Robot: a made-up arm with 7 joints.
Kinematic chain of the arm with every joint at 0, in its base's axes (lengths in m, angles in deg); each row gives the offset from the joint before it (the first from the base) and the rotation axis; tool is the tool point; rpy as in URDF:
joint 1: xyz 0 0 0.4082 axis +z
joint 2: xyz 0 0 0 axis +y
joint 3: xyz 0 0 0.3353 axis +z
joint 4: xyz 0.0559 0 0 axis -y
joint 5: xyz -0.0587 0 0.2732 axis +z
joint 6: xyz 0 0 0 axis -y
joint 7: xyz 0.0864 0 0 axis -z
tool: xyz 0 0 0 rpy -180 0 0
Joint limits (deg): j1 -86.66..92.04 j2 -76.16..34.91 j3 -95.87..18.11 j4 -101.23..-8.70 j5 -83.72..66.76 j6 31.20..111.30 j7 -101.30..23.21
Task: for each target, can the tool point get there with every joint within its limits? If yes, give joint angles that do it. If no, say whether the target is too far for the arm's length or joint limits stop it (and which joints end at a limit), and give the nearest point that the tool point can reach.
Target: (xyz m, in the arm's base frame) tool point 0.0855 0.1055 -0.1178
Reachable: no: joint limits stop it (at a limit: joint 2, joint 4, joint 6) | nearest point 0.2815 0.3473 0.4114 | short by 0.614 m
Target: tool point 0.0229 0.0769 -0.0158
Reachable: no: joint limits stop it (at a limit: joint 2, joint 4, joint 6) | nearest point 0.1276 0.4285 0.4114 | short by 0.563 m
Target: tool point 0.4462 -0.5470 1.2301
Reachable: no: too far | nearest point 0.2907 -0.3563 0.9436 | short by 0.378 m
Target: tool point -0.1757 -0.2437 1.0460
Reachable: yes | joints 48.16 -33.36 -14.69 -18.22 35.97 95.60 -18.32
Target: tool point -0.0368 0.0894 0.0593
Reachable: no: joint limits stop it (at a limit: joint 1, joint 2, joint 4, joint 6) | nearest point -0.0602 0.4430 0.4129 | short by 0.501 m
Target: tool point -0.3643 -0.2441 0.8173
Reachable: yes | joints -20.55 -55.37 -59.84 -84.21 46.08 102.53 -31.98
